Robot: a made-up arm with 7 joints.
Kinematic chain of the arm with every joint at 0, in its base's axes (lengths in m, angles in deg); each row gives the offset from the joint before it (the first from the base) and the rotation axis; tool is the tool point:
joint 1: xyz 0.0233 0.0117 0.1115 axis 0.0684 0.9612 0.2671
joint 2: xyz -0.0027 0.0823 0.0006 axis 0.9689 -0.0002 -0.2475
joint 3: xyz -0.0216 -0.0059 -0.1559 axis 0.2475 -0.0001 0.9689
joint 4: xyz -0.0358 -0.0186 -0.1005 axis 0.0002 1 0
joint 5: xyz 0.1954 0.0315 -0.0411 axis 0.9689 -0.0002 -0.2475
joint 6: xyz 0.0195 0.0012 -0.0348 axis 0.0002 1 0
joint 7: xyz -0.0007 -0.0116 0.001 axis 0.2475 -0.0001 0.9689
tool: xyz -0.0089 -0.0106 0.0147
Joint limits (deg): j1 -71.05..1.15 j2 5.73..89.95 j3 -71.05..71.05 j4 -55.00..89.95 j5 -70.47..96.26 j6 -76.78..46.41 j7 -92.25..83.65
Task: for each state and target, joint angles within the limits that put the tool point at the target. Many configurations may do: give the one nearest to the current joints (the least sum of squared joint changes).
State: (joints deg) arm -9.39 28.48 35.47 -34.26 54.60 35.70 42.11
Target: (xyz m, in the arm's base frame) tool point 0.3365 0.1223 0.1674
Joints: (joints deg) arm -61.91 20.13 12.43 -23.31 51.70 37.86 44.55
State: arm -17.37 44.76 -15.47 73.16 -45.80 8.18 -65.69
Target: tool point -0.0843 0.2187 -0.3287
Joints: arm 1.15 17.02 -17.39 86.26 -45.54 -17.35 -53.85
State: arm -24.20 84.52 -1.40 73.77 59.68 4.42 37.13
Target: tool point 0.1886 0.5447 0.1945
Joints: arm -47.13 89.95 18.33 64.71 69.82 7.99 42.31
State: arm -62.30 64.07 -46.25 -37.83 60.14 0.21 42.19
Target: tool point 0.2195 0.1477 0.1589
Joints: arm -56.14 89.95 -32.72 -52.30 62.27 -4.51 35.81
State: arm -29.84 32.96 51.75 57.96 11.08 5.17 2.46
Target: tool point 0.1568 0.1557 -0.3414
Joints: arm -23.20 5.82 50.06 70.44 11.63 4.82 3.16
